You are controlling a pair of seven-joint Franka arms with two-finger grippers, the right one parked.
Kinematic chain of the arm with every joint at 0, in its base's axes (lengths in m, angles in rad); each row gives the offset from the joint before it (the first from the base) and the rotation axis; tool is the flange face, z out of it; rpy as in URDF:
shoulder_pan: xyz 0 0 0.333 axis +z
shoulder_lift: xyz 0 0 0 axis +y
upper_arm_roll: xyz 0 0 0.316 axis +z
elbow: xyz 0.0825 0 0 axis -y
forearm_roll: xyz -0.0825 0 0.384 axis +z
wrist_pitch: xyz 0 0 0 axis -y
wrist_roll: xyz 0.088 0 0 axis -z
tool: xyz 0 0 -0.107 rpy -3.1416 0 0
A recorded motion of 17 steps. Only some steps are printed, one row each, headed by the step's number.
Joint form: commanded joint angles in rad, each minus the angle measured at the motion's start. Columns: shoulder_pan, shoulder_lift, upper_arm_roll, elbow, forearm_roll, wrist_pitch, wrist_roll.
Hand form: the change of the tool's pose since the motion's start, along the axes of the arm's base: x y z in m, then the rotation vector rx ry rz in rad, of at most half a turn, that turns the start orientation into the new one. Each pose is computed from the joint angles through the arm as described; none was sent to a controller.
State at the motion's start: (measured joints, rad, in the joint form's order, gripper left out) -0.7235 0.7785 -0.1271 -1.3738 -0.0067 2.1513 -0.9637
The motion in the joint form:
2: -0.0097 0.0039 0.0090 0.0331 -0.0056 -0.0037 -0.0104
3: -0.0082 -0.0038 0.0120 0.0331 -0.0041 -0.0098 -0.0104
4: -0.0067 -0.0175 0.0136 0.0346 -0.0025 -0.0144 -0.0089
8: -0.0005 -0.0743 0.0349 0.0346 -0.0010 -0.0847 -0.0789
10: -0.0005 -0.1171 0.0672 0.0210 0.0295 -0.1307 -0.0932
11: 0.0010 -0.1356 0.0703 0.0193 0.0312 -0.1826 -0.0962
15: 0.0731 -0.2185 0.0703 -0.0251 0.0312 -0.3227 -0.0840
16: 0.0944 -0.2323 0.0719 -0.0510 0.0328 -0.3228 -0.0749
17: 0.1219 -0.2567 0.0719 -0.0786 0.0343 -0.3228 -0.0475
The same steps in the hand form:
2: 0.0043 -0.0059 0.0115 -0.0165 -0.0170 0.0125
3: 0.0063 -0.0039 0.0165 -0.0148 -0.0209 0.0148
4: 0.0083 -0.0028 0.0268 -0.0202 -0.0308 0.0148
8: 0.0165 0.0125 0.0615 0.0074 -0.0306 0.1001
10: 0.0253 0.0316 0.0813 0.0549 -0.0555 0.1228
11: 0.0230 0.0379 0.0894 0.0843 -0.0352 0.1269
15: 0.0371 0.0932 0.1166 0.1610 0.0352 0.1796
16: 0.0427 0.1087 0.1143 0.1706 0.0437 0.1914
17: 0.0492 0.1273 0.1184 0.1718 0.0468 0.1901

